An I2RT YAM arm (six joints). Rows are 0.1 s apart.
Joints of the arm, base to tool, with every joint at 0 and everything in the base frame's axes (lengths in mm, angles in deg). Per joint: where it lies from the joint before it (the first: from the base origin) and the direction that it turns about. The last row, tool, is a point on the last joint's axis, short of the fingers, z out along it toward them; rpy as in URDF.
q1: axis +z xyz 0 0 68
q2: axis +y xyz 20 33.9 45.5
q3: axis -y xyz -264 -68.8 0
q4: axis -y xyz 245 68.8 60
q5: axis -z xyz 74 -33.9 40.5
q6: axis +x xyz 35.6 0 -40.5
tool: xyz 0 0 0 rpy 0 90 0
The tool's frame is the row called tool.
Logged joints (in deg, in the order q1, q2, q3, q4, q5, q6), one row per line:
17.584, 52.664, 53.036, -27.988, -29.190, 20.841
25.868, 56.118, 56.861, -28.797, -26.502, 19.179
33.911, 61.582, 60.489, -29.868, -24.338, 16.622
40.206, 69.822, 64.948, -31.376, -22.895, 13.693
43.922, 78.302, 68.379, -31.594, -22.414, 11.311
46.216, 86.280, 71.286, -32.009, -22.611, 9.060
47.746, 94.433, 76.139, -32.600, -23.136, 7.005
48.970, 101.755, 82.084, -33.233, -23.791, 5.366
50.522, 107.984, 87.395, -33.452, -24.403, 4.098
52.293, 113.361, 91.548, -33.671, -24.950, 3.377
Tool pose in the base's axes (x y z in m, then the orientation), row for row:
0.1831, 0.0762, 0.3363, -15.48, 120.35, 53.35
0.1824, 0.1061, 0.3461, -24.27, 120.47, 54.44
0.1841, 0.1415, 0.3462, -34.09, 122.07, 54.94
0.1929, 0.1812, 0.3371, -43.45, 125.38, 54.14
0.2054, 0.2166, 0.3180, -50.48, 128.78, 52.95
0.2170, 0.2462, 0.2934, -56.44, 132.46, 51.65
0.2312, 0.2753, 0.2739, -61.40, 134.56, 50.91
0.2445, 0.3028, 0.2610, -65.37, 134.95, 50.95
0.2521, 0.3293, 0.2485, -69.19, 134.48, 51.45
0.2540, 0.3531, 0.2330, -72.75, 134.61, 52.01
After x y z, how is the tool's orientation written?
As a rotation vector, in degrees.
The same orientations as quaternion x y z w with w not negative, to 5 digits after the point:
-0.10692, 0.83122, 0.36847, 0.40233
-0.16646, 0.82629, 0.37340, 0.38744
-0.23050, 0.82537, 0.37148, 0.35726
-0.28777, 0.83041, 0.35858, 0.31470
-0.32772, 0.83604, 0.34375, 0.27472
-0.35875, 0.84195, 0.32830, 0.23373
-0.38425, 0.84209, 0.31860, 0.20430
-0.40544, 0.83699, 0.31600, 0.18765
-0.42637, 0.82872, 0.31705, 0.17582
-0.44438, 0.82223, 0.31769, 0.15980

